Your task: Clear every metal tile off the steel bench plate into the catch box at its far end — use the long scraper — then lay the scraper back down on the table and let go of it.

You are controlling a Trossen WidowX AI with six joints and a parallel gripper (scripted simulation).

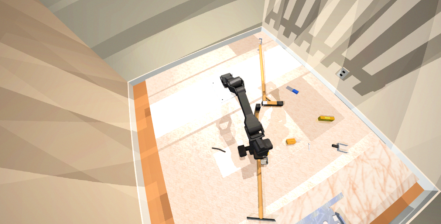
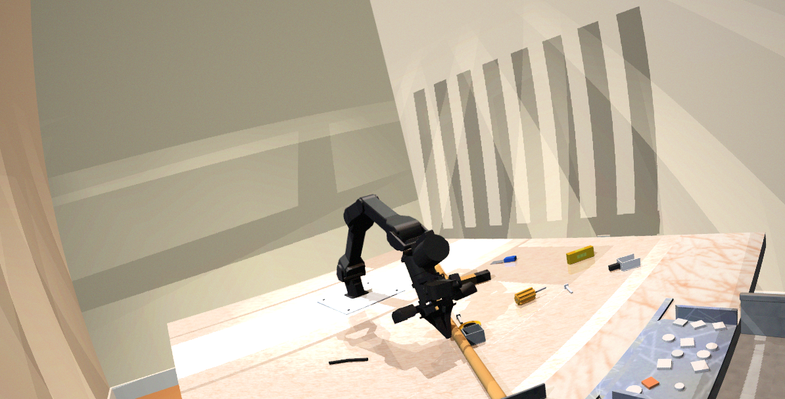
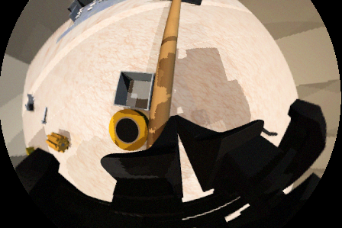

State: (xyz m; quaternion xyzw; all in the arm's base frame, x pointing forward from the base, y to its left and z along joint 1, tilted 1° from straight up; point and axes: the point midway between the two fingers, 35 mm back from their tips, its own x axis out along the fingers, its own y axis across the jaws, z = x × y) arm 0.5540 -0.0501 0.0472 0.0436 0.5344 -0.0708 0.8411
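Right now the long scraper is 5 cm above my gripper tip, 2 cm ahead of it and 1 cm to the left of it. From my gripper tip the other things lie so: grey box: 4 cm ahead, 3 cm to the left; yellow tape roll: 6 cm to the left; black strip: 19 cm to the right, 12 cm behind, 1 cm below.
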